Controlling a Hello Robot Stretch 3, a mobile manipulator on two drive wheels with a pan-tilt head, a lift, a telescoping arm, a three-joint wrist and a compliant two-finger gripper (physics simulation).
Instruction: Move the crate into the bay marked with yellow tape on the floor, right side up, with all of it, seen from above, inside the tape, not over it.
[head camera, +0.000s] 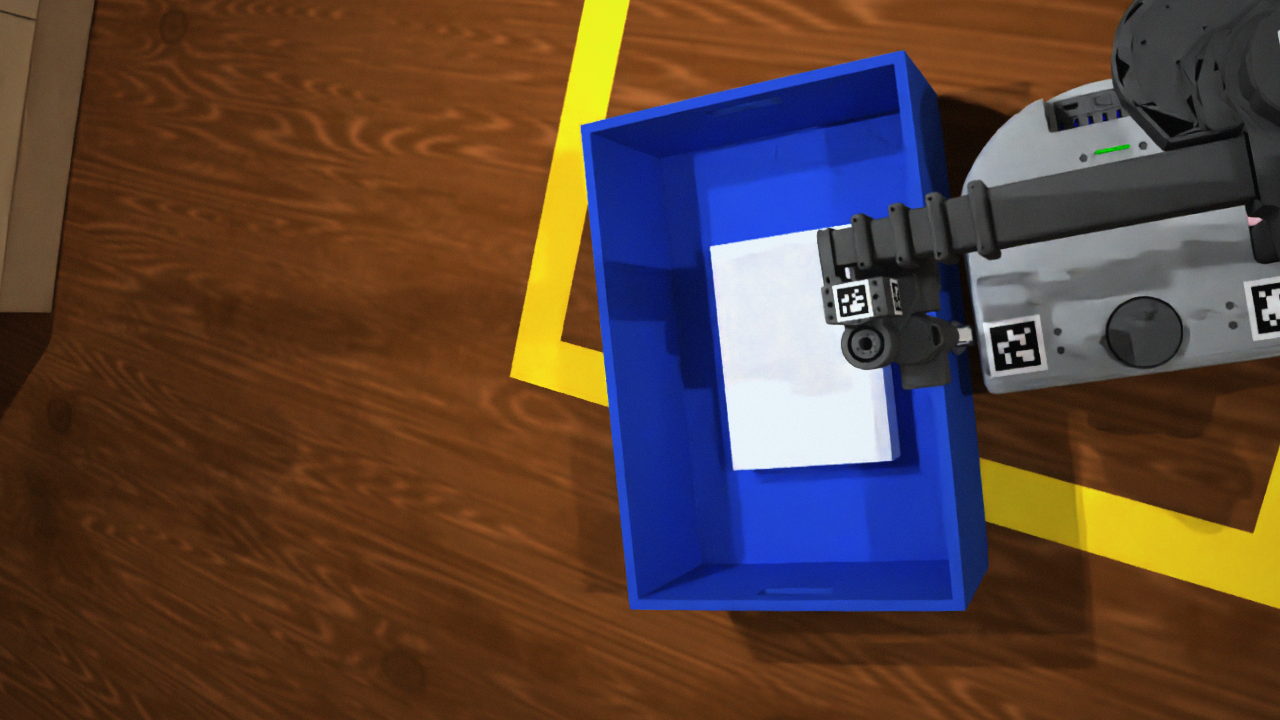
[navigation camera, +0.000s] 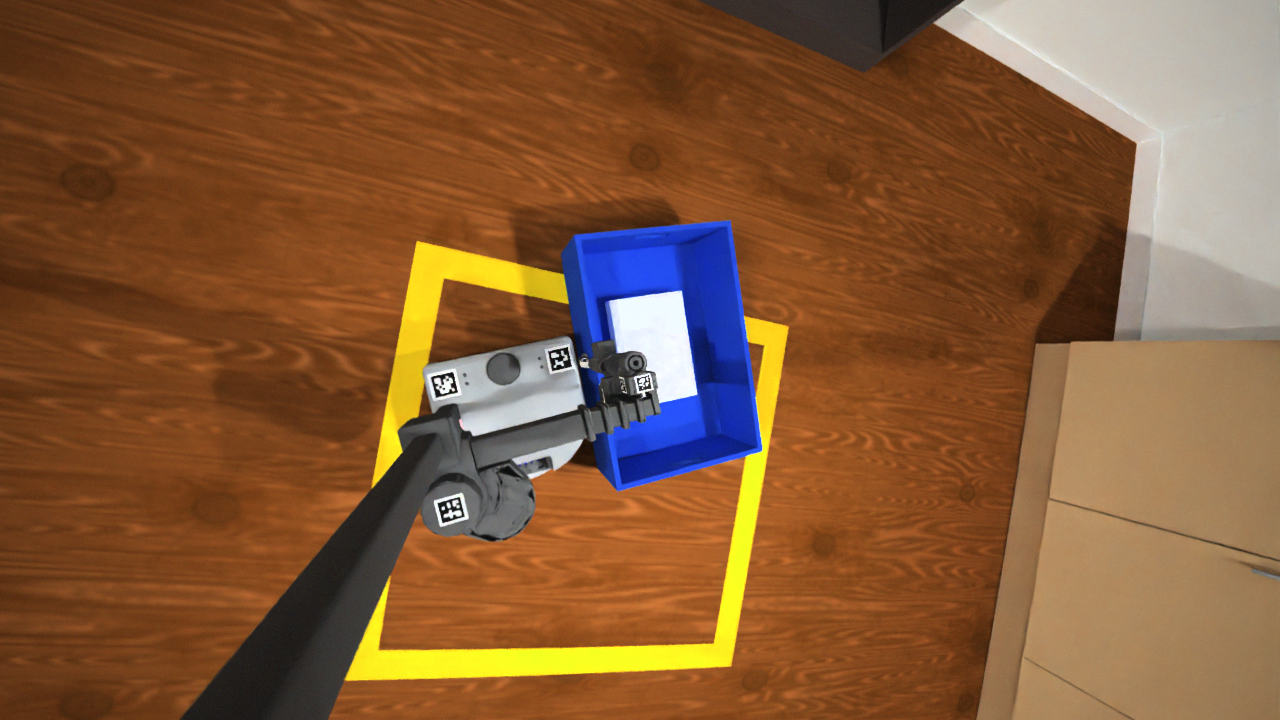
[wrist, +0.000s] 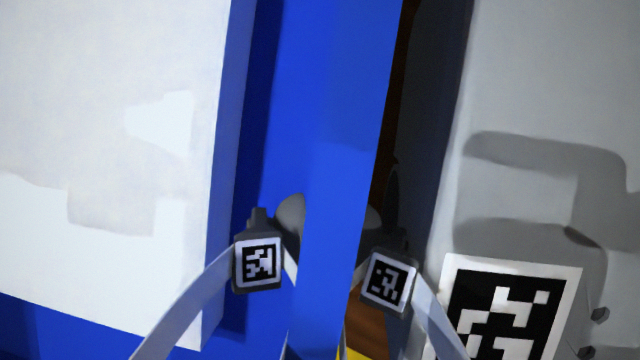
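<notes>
The blue crate is right side up, with a white block inside. Seen from above, it crosses the strip of yellow tape at the top of the navigation view; its far end lies outside the bay, and its lower right corner overlaps the right strip. My gripper is shut on the crate's long wall beside my base, one finger inside and one outside. The wrist partly hides the fingers in the head view.
My base stands mostly inside the bay, close beside the crate's gripped wall. A tan cabinet stands at the right of the navigation view. A dark piece of furniture and a pale wall are at the top.
</notes>
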